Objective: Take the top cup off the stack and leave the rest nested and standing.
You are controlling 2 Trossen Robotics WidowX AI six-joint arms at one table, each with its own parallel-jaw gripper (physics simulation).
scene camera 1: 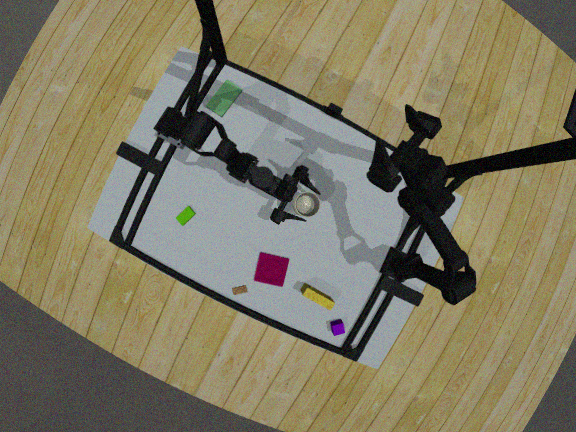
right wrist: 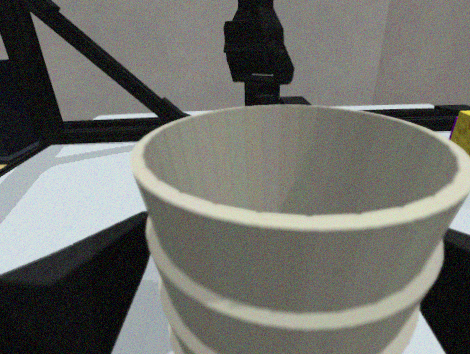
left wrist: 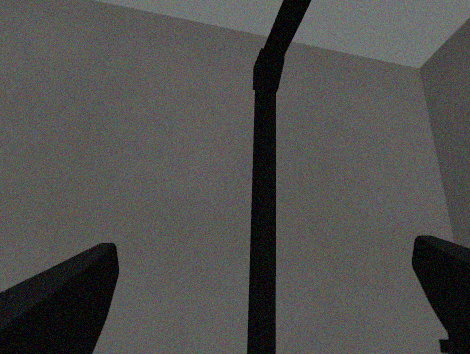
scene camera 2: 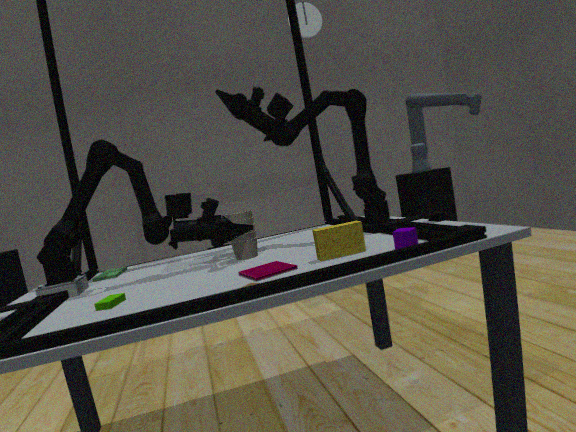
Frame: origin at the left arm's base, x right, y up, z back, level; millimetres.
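Where they show: left gripper, fingertip midpoint: [scene camera 1: 393, 122] [left wrist: 265, 253] [scene camera 2: 217, 93]; right gripper, fingertip midpoint: [scene camera 1: 313, 207] [scene camera 2: 250, 225]; left arm's base, origin of the base link: [scene camera 1: 398, 265] [scene camera 2: 378, 222]; right arm's base, origin of the base link: [scene camera 2: 61, 281].
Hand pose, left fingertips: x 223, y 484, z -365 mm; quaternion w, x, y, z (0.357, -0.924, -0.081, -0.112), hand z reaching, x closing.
Each offset is from my left fingertips to the top centre of the thing. "spot": to the spot under its first point. Level surfaces: height alone.
A stack of several nested beige cups @[dz -35, dx -173, dy -376 mm] [scene camera 1: 307, 204] @[dz -36, dx -173, dy -453 mm] [scene camera 2: 244, 245] [right wrist: 276, 274] stands upright near the middle of the white table @[dy -505 mm] [scene camera 1: 213, 240] [scene camera 2: 179, 287]. My right gripper [scene camera 1: 310, 206] [scene camera 2: 240, 229] is open and reaches in level from the left, one finger on each side of the upper part of the stack. I cannot tell whether the fingers touch it. In the right wrist view the top cup's rim @[spot: dz -67, dx -161, dy -376 mm] [right wrist: 255, 211] fills the picture and one finger [right wrist: 96, 281] shows at the lower left. My left gripper [scene camera 1: 421, 120] [scene camera 2: 237, 98] is open and empty, held high above the table and far from the stack.
A magenta flat tile @[dz -40, dx -412, dy -497 mm] [scene camera 1: 271, 268] [scene camera 2: 267, 270], a yellow block @[dz +135, dx -429, dy -435 mm] [scene camera 1: 317, 296] [scene camera 2: 339, 240], a purple cube @[dz +257, dx -510, dy -465 mm] [scene camera 1: 337, 327] [scene camera 2: 405, 237] and a small brown block @[dz -108, dx -522, dy -497 mm] [scene camera 1: 239, 290] lie towards the front. A green block @[dz -375, dx -367, dy -490 mm] [scene camera 1: 185, 215] [scene camera 2: 110, 301] and a pale green tile @[dz -431, dx +52, dy -495 mm] [scene camera 1: 224, 98] lie left.
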